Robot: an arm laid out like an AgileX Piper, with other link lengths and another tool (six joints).
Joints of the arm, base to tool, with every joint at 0 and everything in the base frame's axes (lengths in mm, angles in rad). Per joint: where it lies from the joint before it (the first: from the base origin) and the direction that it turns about. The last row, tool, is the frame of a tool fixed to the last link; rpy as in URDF.
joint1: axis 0 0 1 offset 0 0 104.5
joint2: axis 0 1 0 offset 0 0 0
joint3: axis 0 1 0 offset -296.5 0 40.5
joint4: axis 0.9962 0 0.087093 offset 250.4 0 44.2
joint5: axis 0 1 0 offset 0 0 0
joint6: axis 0.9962 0 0.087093 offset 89.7 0 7.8
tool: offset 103 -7 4 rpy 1.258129 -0.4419 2.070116
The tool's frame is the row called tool.
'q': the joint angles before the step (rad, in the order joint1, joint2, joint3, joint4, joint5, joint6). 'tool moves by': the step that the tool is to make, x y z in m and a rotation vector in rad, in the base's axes. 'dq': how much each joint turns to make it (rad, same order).
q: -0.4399, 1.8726, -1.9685, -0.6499, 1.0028, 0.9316
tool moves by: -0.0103, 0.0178, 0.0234, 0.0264, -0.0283, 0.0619
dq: 0.0000, -0.0695, -0.0003, 0.0954, 0.0158, -0.0883
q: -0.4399, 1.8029, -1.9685, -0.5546, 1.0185, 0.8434
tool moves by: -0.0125, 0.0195, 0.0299, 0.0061, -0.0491, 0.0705
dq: 0.0000, -0.0802, 0.0003, 0.0891, 0.0040, -0.0831
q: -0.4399, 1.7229, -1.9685, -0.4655, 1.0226, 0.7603
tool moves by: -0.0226, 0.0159, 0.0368, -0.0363, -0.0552, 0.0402
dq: 0.0001, -0.0934, 0.0049, 0.0345, 0.0032, -0.0547
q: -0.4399, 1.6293, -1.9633, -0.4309, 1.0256, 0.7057
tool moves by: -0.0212, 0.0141, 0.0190, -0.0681, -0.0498, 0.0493
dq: 0.0001, -0.1204, 0.1203, 0.0000, -0.0929, -0.0300
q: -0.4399, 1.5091, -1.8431, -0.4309, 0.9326, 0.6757
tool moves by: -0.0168, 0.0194, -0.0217, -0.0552, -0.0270, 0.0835
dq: -0.0001, -0.1594, 0.2972, -0.0021, -0.2070, -0.0077
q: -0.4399, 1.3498, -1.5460, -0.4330, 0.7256, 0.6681
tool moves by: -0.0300, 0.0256, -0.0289, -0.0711, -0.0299, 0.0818
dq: 0.0001, -0.1917, 0.3204, -0.0307, -0.2070, -0.0025
